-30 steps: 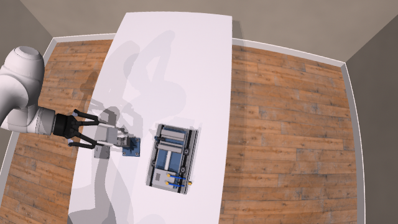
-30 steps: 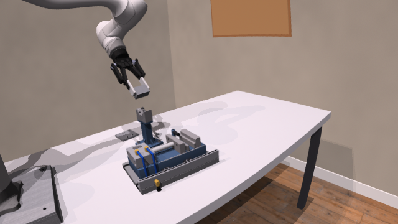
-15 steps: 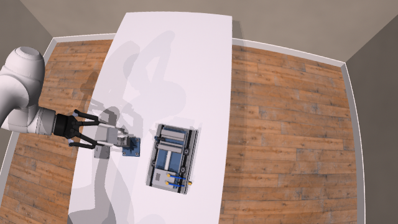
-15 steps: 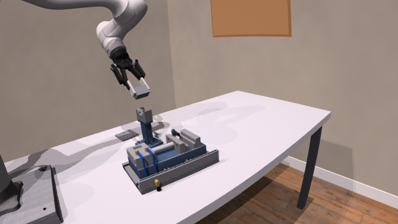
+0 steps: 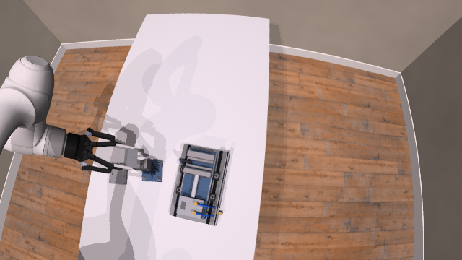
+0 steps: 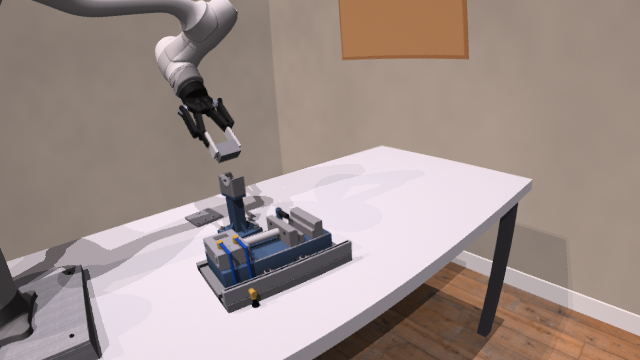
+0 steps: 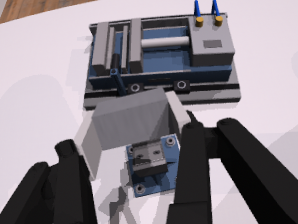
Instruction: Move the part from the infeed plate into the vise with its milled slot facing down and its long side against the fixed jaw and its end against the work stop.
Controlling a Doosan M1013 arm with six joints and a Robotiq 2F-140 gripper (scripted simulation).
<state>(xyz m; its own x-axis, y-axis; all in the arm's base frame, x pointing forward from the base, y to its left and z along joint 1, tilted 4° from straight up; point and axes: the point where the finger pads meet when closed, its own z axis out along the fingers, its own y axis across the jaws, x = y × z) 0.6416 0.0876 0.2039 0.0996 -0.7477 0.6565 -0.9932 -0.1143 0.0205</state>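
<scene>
The blue post lies 20 mm to the right of my hand and 190 mm below it. From my hand the other things lie so: part (10 mm to the right, 20 mm below); moving jaw (10 mm ahead, 230 mm to the right, 170 mm below); cylinder rod (40 mm behind, 220 mm to the right, 170 mm below).
</scene>
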